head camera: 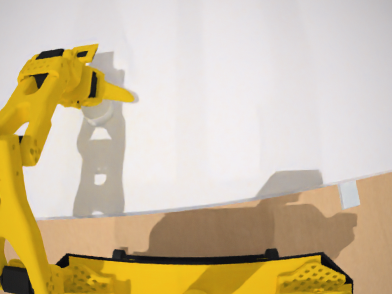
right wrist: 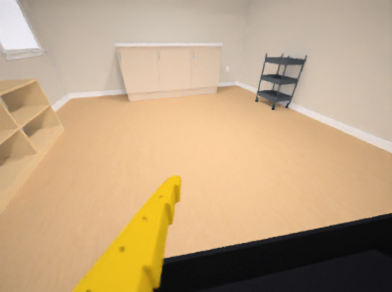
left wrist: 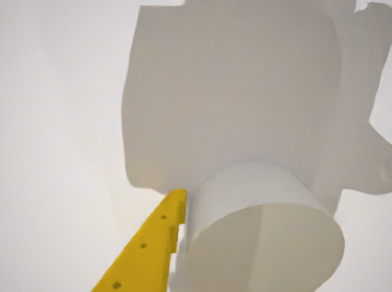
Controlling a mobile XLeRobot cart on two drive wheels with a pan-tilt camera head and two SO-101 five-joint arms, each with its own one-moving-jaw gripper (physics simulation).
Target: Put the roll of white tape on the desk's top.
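Frame: origin at the left arm's base, x back, y right, z up, level; millimetres.
Seen in the pictures: left hand at its tool point: [head camera: 84, 106] [left wrist: 186, 202]; right hand at its tool point: [right wrist: 180, 185].
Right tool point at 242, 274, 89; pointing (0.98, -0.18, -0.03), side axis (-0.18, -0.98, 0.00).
A point is followed by its place in that frame, as x, y, z.
The roll of white tape [head camera: 98, 115] @[-266, 21, -32] [left wrist: 300, 245] @[-293, 22, -32] rests on the desk's white top [head camera: 225, 100] @[-297, 200, -55] [left wrist: 60, 125] @[-316, -55, -55], partly hidden under my left gripper in the head view. My left gripper [head camera: 111, 100] [left wrist: 176, 215] is open around it: its fixed jaw is close beside the roll's left side in the left wrist view, and its moving jaw is swung out of that picture. In the head view the moving jaw points right, away from the roll. My right gripper [right wrist: 172, 192] is open and empty, away from the desk; one notched jaw shows in the right wrist view.
The desk's front edge runs across the head view, beyond my cart's yellow body [head camera: 235, 277] @[-46, 201, 0]. A pale patch [head camera: 349, 194] @[-300, 742, -750] is at that edge, right. The right wrist view shows a cabinet [right wrist: 172, 70] @[3243, 187, -276], a dark trolley [right wrist: 285, 61] @[2364, -1377, -68], a wooden shelf unit [right wrist: 42, 145] @[1650, 1564, -696] and a black rim [right wrist: 280, 241].
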